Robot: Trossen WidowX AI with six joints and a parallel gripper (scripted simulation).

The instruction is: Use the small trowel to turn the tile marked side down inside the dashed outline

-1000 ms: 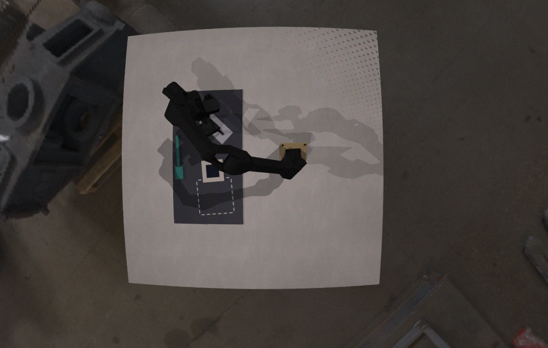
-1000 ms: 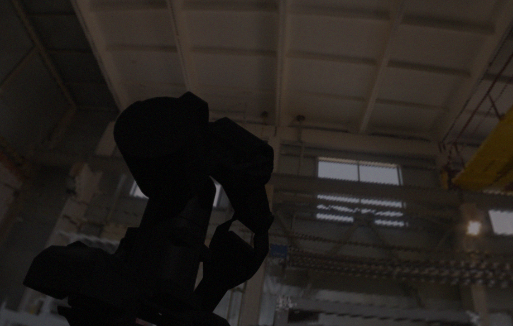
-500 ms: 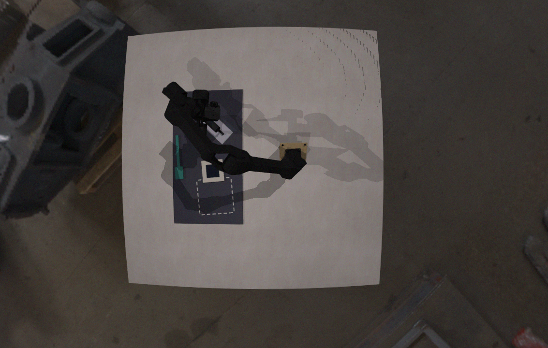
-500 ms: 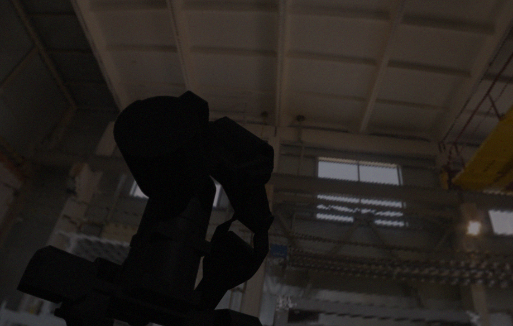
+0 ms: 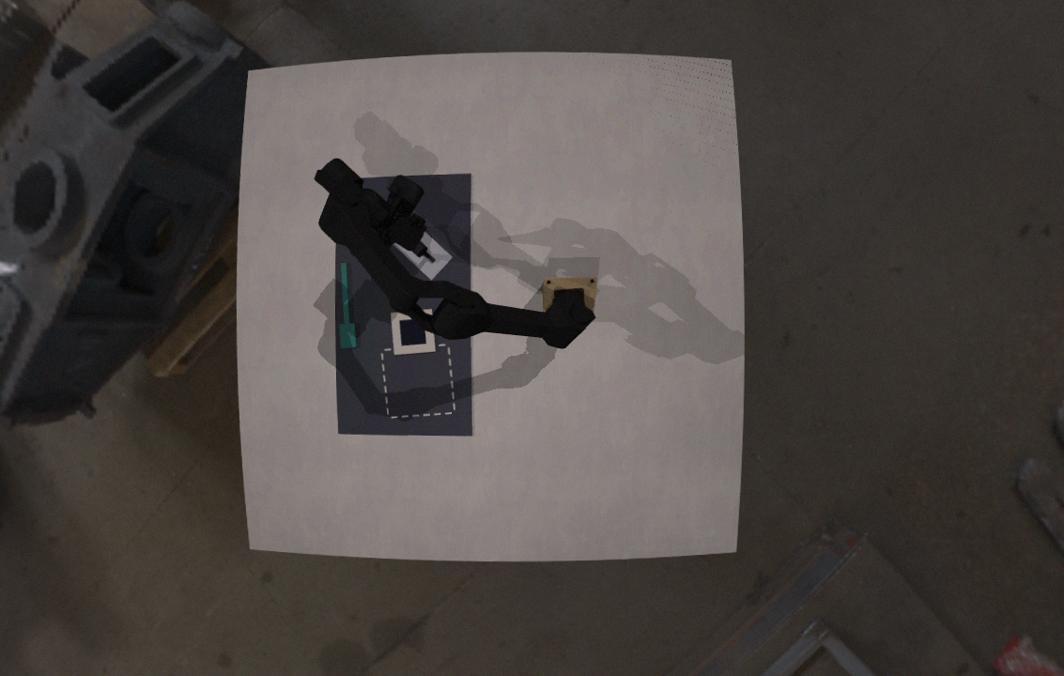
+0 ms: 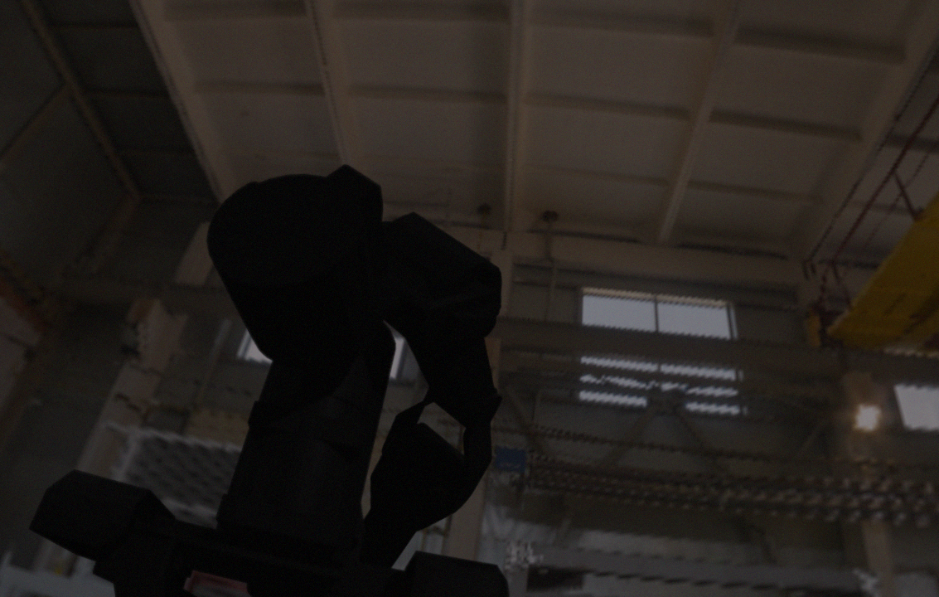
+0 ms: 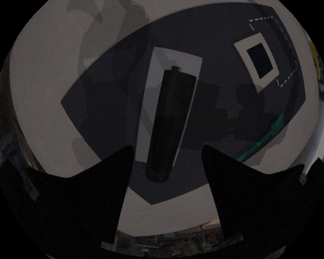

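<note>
My gripper tip is 150 mm to the right of the dark mat, 130 mm above it and 40 mm short of it. The rest, counted from my gripper tip: cream tile (220 mm to the left, 110 mm below, 10 mm ahead); then teal trowel (180 mm ahead, 170 mm to the left, 110 mm below).
</note>
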